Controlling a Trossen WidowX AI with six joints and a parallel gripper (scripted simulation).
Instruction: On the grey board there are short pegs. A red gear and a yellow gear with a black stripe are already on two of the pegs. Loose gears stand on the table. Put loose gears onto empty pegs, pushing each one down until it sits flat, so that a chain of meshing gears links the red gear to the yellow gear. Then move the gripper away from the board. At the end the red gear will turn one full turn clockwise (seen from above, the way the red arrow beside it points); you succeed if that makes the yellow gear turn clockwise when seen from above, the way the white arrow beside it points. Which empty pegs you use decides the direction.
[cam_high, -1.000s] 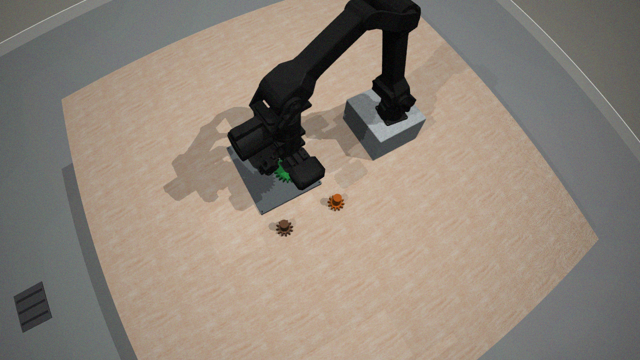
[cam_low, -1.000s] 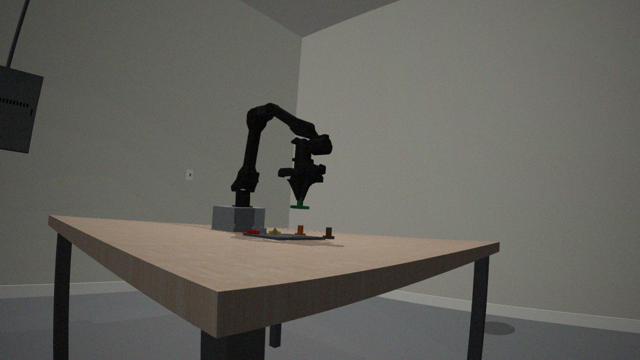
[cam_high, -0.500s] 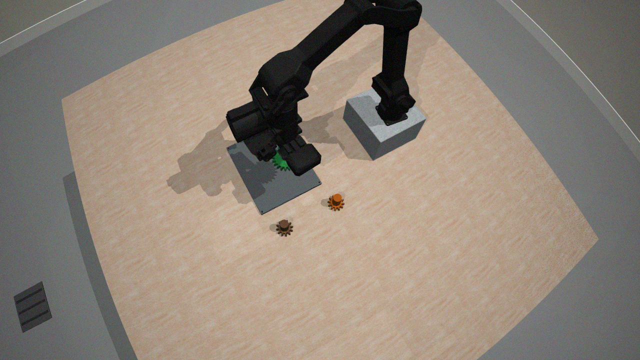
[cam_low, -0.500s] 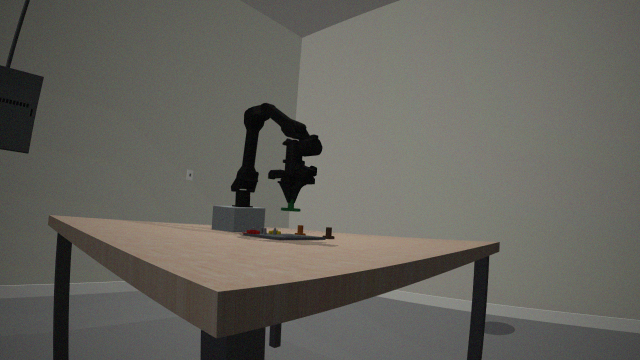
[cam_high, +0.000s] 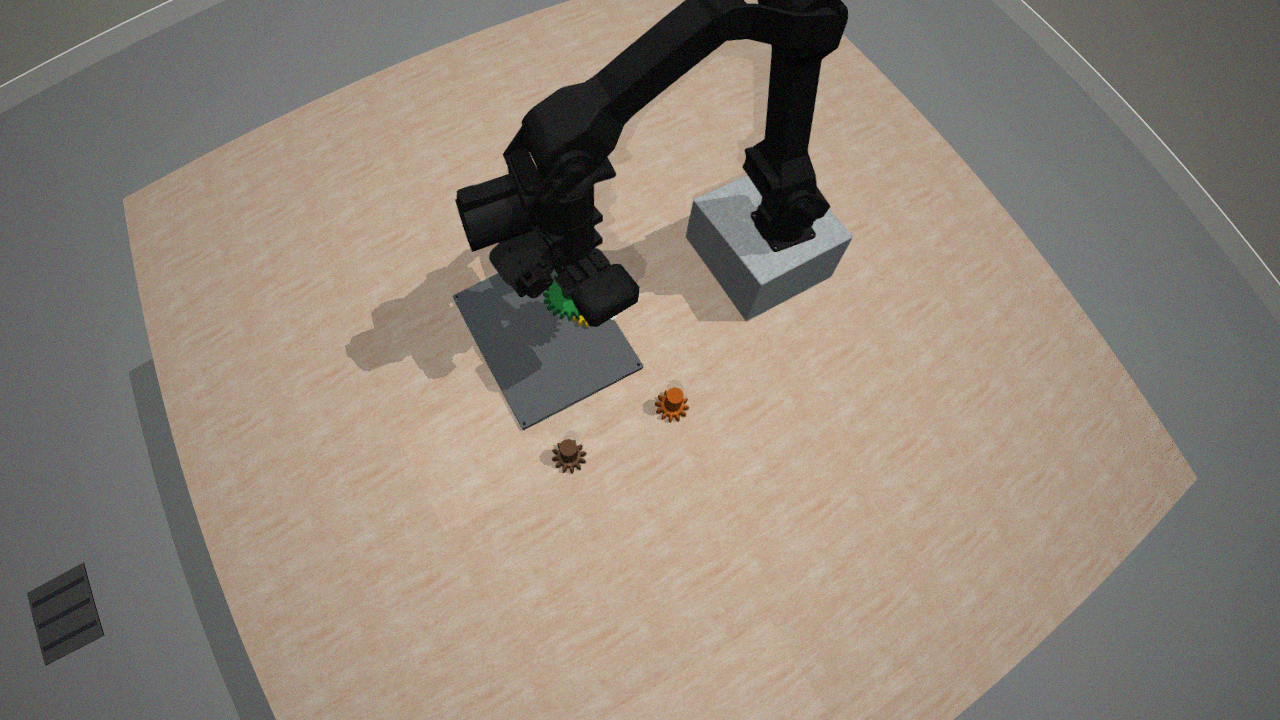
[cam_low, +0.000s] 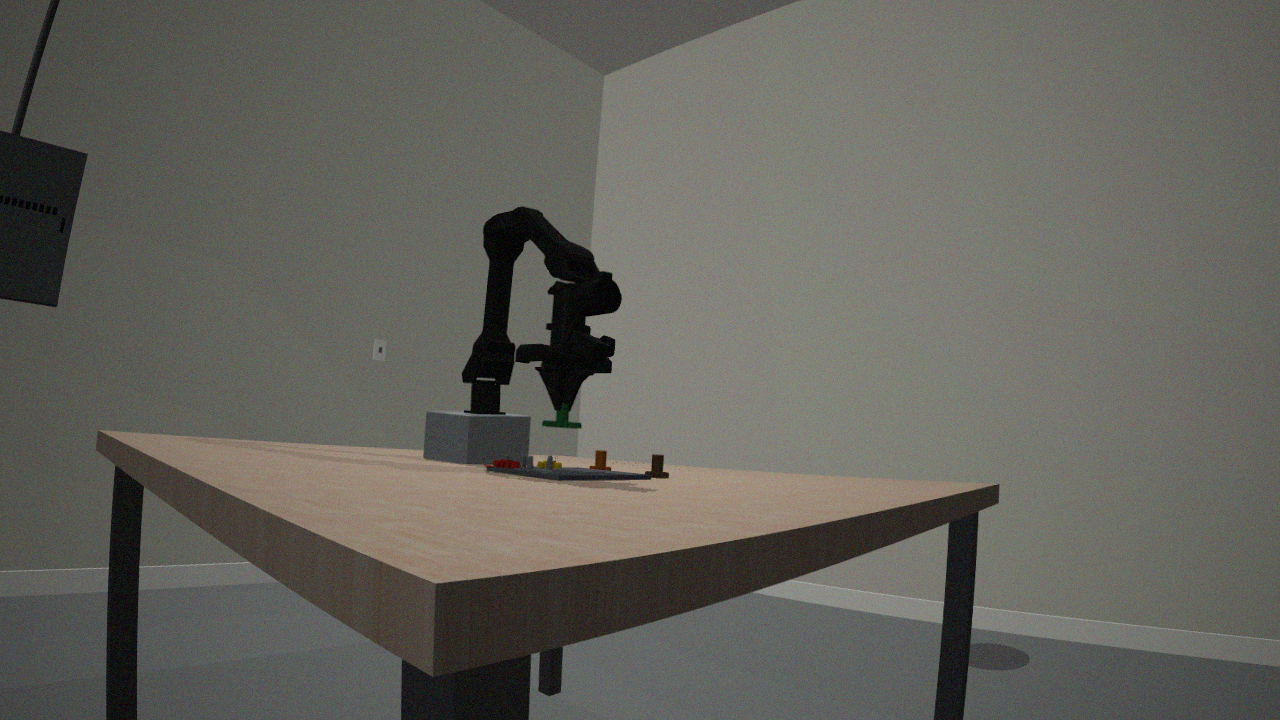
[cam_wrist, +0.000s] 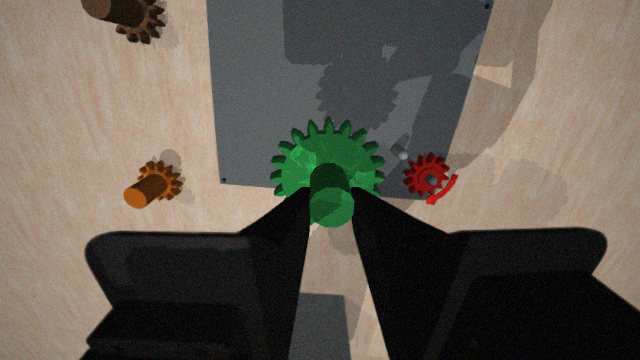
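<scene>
Right now my gripper tip is 1 cm past the red gear, 10 cm to the left of it and 9 cm above it. The rest, counted from my gripper tip: yellow gear (2 cm behind, 9 cm below); then large green gear (1 cm below); then white arrow (5 cm behind, 10 cm below).
</scene>
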